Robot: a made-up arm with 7 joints.
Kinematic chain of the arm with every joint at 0, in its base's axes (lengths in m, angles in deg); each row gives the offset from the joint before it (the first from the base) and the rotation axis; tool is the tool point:
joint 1: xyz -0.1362 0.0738 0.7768 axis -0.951 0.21 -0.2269
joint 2: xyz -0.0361 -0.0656 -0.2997 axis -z
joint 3: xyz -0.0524 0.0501 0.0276 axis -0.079 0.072 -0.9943
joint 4: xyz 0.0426 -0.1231 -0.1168 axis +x
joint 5: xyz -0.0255 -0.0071 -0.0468 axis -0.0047 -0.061 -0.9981
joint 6: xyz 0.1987 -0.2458 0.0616 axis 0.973 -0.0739 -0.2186
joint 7: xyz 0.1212 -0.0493 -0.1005 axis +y
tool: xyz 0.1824 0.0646 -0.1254
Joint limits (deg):
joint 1: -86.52..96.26
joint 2: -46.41..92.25
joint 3: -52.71..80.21
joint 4: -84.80..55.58
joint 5: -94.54..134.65
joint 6: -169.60..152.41
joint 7: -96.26..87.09
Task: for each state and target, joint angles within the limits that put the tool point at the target. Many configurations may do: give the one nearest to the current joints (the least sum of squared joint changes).
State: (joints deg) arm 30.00 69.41 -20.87 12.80 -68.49 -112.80 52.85
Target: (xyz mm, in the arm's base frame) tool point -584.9 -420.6 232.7
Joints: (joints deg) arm -5.75 92.25 11.14 19.62 -36.39 -100.12 61.90
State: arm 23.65 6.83 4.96 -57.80 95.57 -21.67 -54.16
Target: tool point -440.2 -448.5 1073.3
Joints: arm 35.84 -4.80 -2.08 -38.55 89.81 -23.04 -41.32
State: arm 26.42 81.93 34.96 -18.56 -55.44 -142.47 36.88
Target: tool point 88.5 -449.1 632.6
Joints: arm 13.42 65.41 21.86 -3.98 -76.64 -167.13 50.97
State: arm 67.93 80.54 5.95 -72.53 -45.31 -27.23 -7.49
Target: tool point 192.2 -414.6 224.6
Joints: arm 32.12 48.65 -18.95 -33.21 -64.36 -23.00 -42.58
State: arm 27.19 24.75 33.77 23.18 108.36 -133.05 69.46
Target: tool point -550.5 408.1 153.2
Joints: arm 37.34 40.79 47.88 33.26 106.04 -120.29 60.87
